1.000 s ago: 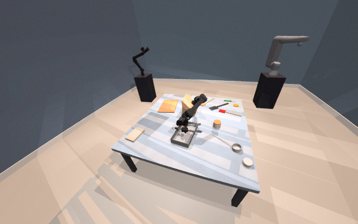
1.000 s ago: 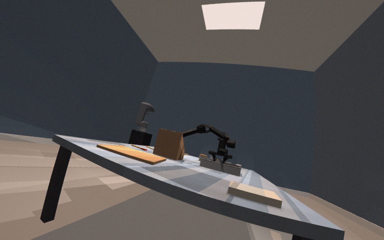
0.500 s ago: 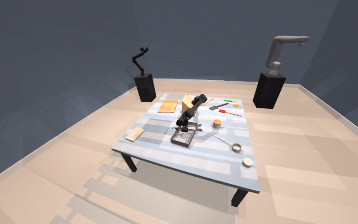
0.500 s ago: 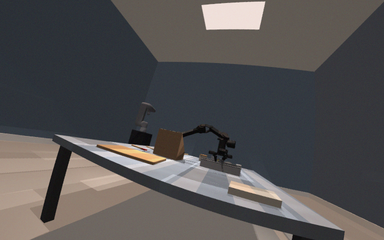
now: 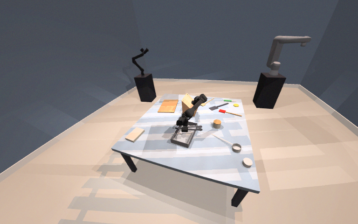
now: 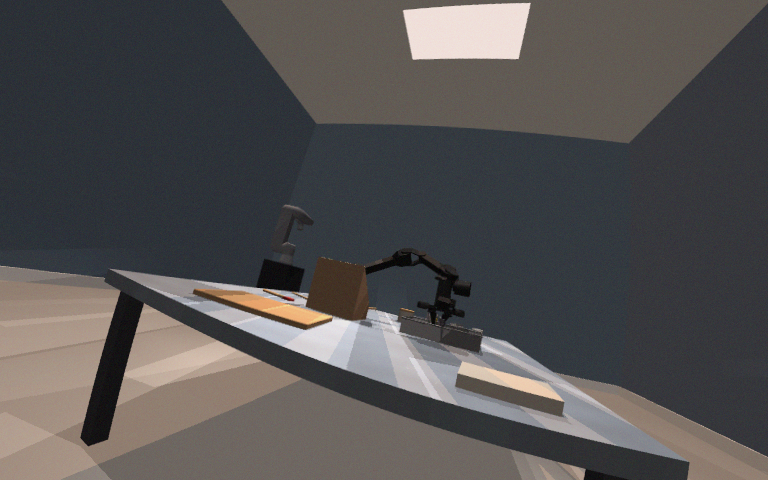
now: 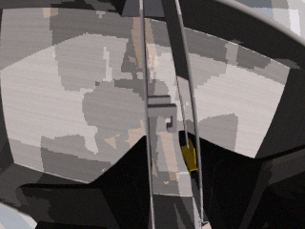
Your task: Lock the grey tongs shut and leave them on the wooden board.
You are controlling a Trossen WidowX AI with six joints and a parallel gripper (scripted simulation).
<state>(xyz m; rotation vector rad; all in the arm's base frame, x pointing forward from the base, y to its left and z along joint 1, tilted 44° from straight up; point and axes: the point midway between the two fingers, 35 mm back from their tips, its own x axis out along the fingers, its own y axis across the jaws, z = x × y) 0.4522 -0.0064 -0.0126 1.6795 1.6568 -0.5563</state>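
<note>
Now: gripper tip 2 cm short of the roasting tin. The rest, counted from my gripper tip: wooden board (52 cm behind, 37 cm to the right, 2 cm below); then white disc (55 cm to the left, 25 cm ahead, 1 cm below); then pale slab (54 cm to the right, 14 cm ahead, 2 cm below).
</note>
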